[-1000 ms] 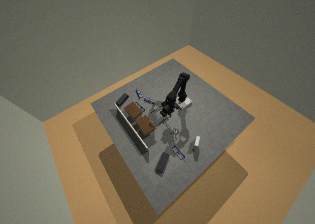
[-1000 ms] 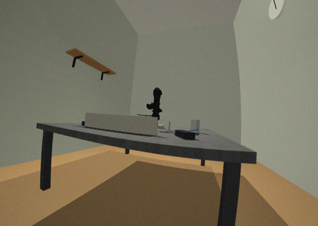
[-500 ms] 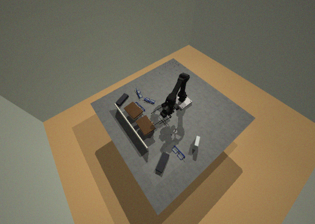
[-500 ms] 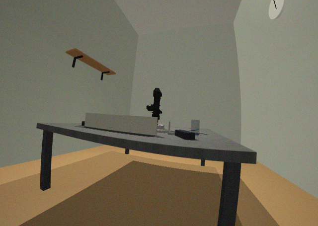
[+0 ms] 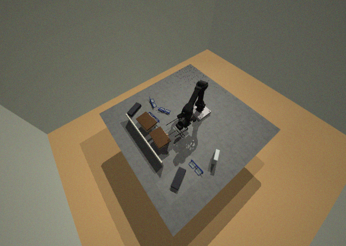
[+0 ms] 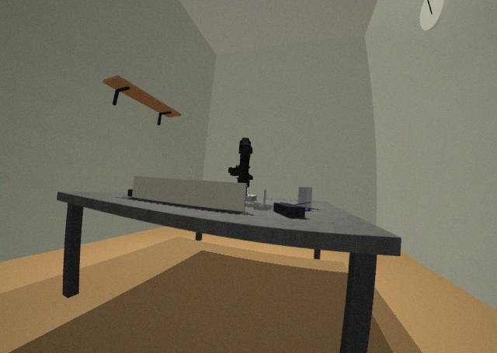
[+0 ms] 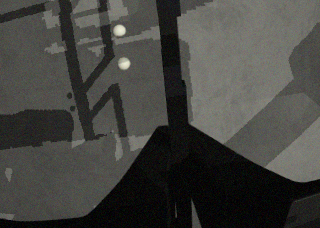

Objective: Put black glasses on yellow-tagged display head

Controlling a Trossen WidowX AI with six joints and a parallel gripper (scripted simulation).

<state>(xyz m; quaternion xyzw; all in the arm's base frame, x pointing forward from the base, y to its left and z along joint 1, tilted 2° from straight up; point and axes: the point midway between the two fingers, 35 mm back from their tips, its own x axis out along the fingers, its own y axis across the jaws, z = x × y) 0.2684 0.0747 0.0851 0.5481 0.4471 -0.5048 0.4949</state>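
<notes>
Now: gripper tip 220 mm short of the brown head, 60 mm to the left of it and 20 mm above it. The rest, counted from my gripper tip: long white board: 350 mm ahead, 180 mm to the right, 20 mm below; white box: 360 mm to the left, 20 mm below; white stand: 140 mm to the left, 50 mm below, 40 mm ahead.
</notes>
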